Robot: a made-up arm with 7 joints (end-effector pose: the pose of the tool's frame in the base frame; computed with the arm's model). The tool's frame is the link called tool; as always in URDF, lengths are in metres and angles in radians. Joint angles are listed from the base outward.
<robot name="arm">
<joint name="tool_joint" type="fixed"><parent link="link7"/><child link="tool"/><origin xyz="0 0 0" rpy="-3.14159 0 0"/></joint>
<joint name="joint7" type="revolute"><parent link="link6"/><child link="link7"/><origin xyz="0.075 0 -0.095" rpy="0 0 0"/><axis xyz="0 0.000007 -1"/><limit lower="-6.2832" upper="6.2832"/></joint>
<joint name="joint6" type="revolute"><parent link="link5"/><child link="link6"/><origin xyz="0 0 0" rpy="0 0 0"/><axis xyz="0 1 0.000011"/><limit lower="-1.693" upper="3.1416"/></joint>
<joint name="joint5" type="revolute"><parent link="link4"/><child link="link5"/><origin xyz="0.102 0 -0.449" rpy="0 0 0"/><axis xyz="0 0.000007 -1"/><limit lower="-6.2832" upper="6.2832"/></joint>
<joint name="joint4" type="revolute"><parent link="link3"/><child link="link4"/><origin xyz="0.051 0 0" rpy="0 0 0"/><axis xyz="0 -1 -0.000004"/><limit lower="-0.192" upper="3.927"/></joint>
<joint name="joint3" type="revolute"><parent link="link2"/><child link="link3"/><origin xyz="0 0 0.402" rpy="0 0 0"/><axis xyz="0 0 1"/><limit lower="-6.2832" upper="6.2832"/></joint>
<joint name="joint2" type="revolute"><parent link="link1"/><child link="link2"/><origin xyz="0 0 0" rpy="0 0 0"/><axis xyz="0 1 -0.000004"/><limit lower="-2.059" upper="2.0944"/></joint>
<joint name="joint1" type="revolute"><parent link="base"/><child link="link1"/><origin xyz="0 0 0.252" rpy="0 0 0"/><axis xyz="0 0 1"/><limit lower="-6.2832" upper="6.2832"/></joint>
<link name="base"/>
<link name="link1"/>
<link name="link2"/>
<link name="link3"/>
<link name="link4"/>
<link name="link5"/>
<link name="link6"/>
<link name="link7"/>
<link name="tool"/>
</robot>
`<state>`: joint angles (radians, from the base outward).
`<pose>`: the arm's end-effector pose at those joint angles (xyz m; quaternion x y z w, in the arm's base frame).
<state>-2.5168 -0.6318 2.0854 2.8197 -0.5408 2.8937 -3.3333</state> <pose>0.4777 0.1524 0.8502 -0.3464 -0.8543 0.3189 0.2202</pose>
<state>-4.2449 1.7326 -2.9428 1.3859 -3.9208 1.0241 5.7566</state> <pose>-0.0981 0.5341 0.7849 -0.3981 -0.3731 -0.7739 0.3216</pose>
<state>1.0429 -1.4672 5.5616 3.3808 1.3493 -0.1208 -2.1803</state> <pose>-0.5133 -0.7522 0.1451 -0.2419 -0.7266 0.6158 0.1851</pose>
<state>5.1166 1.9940 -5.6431 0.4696 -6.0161 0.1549 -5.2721</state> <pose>0.1659 0.2544 -0.0729 -0.3212 0.5531 0.7226 0.2621</pose>
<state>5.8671 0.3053 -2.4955 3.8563 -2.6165 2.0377 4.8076</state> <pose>0.5487 0.0817 0.7599 -0.5316 -0.7843 -0.2483 0.2015</pose>
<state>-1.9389 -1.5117 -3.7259 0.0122 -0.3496 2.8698 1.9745</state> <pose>0.0695 0.0017 0.2171 -0.5654 0.1295 -0.0569 0.8126</pose>
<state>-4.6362 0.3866 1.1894 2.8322 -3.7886 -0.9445 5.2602</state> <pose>-0.1736 0.4247 0.9666 -0.6876 -0.0308 0.4222 0.5899</pose>
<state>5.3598 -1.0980 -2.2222 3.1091 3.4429 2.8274 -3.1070</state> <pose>-0.3085 0.6155 0.6633 -0.1890 0.7893 -0.4271 0.3985</pose>
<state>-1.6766 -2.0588 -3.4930 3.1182 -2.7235 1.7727 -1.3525</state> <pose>0.0858 0.8674 -0.0469 -0.1464 0.0542 0.0401 0.9869</pose>
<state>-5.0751 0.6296 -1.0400 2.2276 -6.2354 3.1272 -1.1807</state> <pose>0.4339 0.3791 0.6724 -0.6785 -0.4177 0.5999 0.0732</pose>
